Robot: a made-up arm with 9 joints. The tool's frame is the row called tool.
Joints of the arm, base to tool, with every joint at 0 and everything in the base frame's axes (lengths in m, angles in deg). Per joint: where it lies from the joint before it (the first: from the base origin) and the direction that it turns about. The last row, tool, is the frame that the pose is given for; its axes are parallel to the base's.
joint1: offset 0 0 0.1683 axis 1 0 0
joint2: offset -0.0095 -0.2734 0.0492 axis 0 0 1
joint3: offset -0.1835 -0.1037 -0.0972 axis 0 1 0
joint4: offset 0.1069 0.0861 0.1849 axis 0 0 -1
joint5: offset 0.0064 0.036 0.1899 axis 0 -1 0
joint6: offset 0.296 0.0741 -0.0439 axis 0 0 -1
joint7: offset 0.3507 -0.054 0.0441 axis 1 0 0
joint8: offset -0.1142 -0.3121 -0.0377 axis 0 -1 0
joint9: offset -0.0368 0.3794 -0.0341 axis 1 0 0
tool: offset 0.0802 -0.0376 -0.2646
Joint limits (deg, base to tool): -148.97..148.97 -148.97..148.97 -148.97..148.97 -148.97..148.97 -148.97..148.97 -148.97..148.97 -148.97..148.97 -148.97..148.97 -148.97..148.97
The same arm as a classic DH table. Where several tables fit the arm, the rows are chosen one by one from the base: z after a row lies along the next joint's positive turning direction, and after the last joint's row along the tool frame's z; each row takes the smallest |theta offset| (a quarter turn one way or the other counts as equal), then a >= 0, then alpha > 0; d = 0 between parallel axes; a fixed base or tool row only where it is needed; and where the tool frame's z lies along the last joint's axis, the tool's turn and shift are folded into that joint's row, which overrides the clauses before.
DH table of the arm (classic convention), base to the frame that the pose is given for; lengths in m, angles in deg. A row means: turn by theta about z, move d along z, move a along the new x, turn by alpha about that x. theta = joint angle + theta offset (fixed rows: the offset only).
base (fixed): d 0.1683  theta offset 90  a 0  alpha 90
joint1: d -0.0095  theta offset 0  a -0.2734  alpha -90
joint2: d -0.048  theta offset 90  a 0.1835  alpha 90
joint3: d -0.0176  theta offset 0  a -0.1069  alpha 90
joint4: d -0.3748  theta offset 0  a -0.0064  alpha 90
joint5: d -0.1101  theta offset 0  a -0.296  alpha -90
joint6: d -0.0002  theta offset -90  a 0.054  alpha 90
joint7: d 0.2365  theta offset 90  a 0.0377  alpha 90
joint8: d -0.0673  theta offset 0  a 0.0341  alpha -90
joint9: d 0.0434  theta offset -90  a 0.0376  alpha 90
tool (fixed): d -0.2646  theta offset 90  a 0  alpha 0
Joint limits (deg, base to tool): -148.97..148.97 -148.97..148.97 -148.97..148.97 -148.97..148.97 -148.97..148.97 -148.97..148.97 -148.97..148.97 -148.97..148.97 -148.97..148.97

